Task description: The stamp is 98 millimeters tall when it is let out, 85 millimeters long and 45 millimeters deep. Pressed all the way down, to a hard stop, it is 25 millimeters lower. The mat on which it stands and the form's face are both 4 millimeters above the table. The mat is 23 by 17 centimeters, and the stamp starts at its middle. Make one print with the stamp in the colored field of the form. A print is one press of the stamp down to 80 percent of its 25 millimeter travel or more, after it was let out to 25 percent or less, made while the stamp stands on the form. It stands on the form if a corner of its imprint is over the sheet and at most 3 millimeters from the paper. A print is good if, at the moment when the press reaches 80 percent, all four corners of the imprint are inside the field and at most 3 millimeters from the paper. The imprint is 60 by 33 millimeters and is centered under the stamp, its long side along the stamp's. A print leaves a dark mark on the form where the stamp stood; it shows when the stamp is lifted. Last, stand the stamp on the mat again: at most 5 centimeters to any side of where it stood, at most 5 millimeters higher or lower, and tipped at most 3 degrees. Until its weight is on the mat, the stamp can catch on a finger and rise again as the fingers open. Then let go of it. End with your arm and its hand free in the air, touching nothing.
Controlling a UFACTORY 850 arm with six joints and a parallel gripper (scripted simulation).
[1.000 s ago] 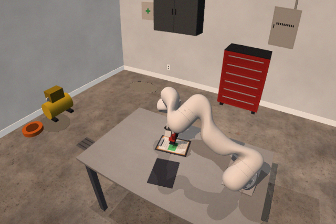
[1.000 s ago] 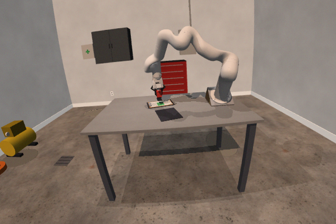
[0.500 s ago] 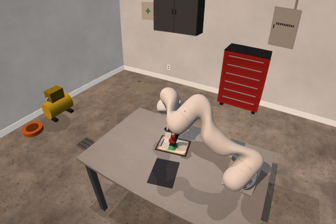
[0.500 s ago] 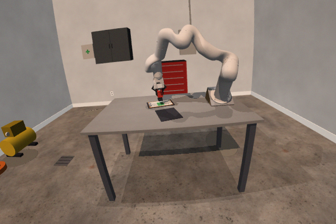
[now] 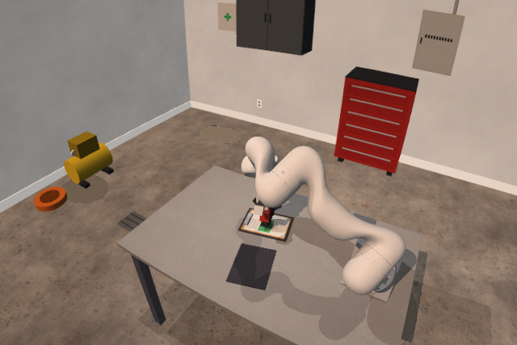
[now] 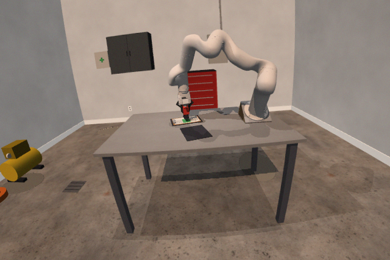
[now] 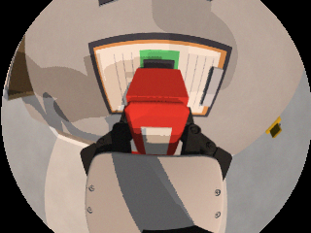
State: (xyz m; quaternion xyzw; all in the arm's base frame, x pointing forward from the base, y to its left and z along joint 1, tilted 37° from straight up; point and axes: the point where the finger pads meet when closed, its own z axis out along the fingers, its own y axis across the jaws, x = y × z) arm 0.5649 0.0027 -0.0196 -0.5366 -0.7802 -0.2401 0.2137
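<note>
My hand is 2 cm above the red stamp. From my hand the other things lie so: dark mat: 10 cm behind, 25 cm to the left, 9 cm below; then form: 2 cm ahead, 9 cm below.
</note>
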